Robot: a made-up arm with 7 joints. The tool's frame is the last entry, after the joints. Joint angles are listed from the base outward.
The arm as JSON. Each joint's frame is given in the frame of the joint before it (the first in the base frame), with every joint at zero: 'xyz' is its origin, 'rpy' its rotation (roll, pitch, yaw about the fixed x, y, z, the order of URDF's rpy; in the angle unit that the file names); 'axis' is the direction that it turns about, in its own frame. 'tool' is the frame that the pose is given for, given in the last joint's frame.
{
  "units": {
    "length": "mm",
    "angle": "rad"
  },
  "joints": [
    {
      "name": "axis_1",
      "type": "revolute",
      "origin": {
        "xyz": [
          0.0,
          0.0,
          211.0
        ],
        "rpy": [
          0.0,
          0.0,
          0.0
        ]
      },
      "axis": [
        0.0,
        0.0,
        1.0
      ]
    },
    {
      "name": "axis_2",
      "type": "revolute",
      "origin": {
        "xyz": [
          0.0,
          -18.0,
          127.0
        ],
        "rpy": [
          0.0,
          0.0,
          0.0
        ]
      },
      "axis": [
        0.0,
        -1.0,
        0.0
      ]
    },
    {
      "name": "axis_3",
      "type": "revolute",
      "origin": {
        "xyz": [
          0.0,
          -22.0,
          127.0
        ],
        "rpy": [
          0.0,
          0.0,
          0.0
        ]
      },
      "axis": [
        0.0,
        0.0,
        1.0
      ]
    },
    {
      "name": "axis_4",
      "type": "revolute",
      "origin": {
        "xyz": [
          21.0,
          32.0,
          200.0
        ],
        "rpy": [
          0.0,
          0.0,
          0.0
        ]
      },
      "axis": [
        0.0,
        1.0,
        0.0
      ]
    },
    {
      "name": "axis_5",
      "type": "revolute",
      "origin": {
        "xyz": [
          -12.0,
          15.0,
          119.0
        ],
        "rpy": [
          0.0,
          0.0,
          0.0
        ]
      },
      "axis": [
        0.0,
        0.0,
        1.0
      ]
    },
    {
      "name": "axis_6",
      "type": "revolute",
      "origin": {
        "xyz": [
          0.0,
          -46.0,
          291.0
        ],
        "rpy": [
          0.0,
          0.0,
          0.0
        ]
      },
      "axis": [
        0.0,
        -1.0,
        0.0
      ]
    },
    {
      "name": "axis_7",
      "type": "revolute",
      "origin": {
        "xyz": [
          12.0,
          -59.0,
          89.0
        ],
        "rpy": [
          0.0,
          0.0,
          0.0
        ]
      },
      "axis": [
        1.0,
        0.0,
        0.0
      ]
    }
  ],
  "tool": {
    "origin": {
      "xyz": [
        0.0,
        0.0,
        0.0
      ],
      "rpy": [
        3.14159,
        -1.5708,
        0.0
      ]
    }
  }
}
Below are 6 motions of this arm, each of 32 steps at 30 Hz.
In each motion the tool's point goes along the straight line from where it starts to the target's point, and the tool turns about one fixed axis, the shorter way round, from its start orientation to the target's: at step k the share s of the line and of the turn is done. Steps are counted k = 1, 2, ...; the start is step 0. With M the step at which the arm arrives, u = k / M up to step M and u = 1 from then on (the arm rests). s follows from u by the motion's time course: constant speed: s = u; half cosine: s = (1 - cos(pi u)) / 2; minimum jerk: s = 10 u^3 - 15 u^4 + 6 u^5.
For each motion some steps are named. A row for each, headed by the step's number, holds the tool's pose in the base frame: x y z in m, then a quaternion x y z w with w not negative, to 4 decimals.
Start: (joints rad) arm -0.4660 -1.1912 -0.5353 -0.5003 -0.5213 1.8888 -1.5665
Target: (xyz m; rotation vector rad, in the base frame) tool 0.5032 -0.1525 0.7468 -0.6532 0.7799 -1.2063
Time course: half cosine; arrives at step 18
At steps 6, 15, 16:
6: 0.4765 -0.1234 0.7829 -0.1322 0.3747 -0.0295 0.9172
15: 0.5008 -0.1499 0.7500 -0.2827 0.3581 -0.5018 0.7349
16: 0.5021 -0.1513 0.7483 -0.2889 0.3542 -0.5244 0.7184

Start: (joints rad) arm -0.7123 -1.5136 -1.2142 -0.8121 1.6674 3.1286 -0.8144
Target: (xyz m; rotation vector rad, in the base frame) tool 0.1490 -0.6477 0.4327 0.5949 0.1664 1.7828
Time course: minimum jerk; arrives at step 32
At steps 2, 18, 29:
2: 0.5384 -0.3163 0.3836 -0.0603 -0.1953 0.9214 0.3306
18: 0.2989 -0.5201 0.4138 0.1373 -0.0330 0.8523 0.5036
29: 0.1518 -0.6453 0.4323 0.2531 0.0695 0.7668 0.5857

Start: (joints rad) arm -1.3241 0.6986 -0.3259 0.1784 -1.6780 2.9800 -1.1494
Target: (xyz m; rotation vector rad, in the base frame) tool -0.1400 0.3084 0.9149 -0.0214 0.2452 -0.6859
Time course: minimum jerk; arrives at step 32
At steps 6, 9, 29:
6: -0.0606 0.4252 0.8485 -0.3843 0.3710 -0.6102 0.5851
9: -0.0681 0.4141 0.8548 -0.3533 0.3523 -0.5935 0.6315
29: -0.1394 0.3093 0.9144 -0.0135 0.1221 -0.3382 0.9330

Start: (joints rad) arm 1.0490 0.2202 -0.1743 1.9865 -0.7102 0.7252 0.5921
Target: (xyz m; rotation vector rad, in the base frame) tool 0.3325 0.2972 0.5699 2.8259 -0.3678 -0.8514
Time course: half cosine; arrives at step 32
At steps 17, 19, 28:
17: 0.3318 0.3062 0.6205 0.9949 0.0643 0.0181 0.0754
19: 0.3319 0.3043 0.6097 0.9955 0.0242 -0.0477 0.0780
28: 0.3324 0.2980 0.5742 0.9558 -0.1077 -0.2606 0.0833

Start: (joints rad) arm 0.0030 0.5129 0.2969 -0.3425 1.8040 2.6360 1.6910
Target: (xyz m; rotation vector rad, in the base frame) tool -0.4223 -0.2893 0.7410 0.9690 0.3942 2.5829
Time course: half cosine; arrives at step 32
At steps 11, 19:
11: -0.3580 -0.0923 0.8797 0.3974 -0.1496 0.6370 0.6434
19: -0.3913 -0.1943 0.8079 0.3877 -0.0002 0.8192 0.4225

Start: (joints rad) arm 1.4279 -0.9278 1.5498 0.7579 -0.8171 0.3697 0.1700
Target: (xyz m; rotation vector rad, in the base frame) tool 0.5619 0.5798 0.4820 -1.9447 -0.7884 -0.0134
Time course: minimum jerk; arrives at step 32
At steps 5, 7, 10, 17, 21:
5: -0.1361 0.6438 0.7717 -0.4558 -0.7867 -0.0054 0.4163
7: -0.1047 0.6409 0.7587 -0.4759 -0.7708 -0.0054 0.4235
10: -0.0280 0.6339 0.7268 -0.5237 -0.7297 -0.0055 0.4396
17: 0.2442 0.6089 0.6138 -0.6739 -0.5603 -0.0057 0.4816
21: 0.3996 0.5947 0.5493 -0.7440 -0.4496 -0.0057 0.4942

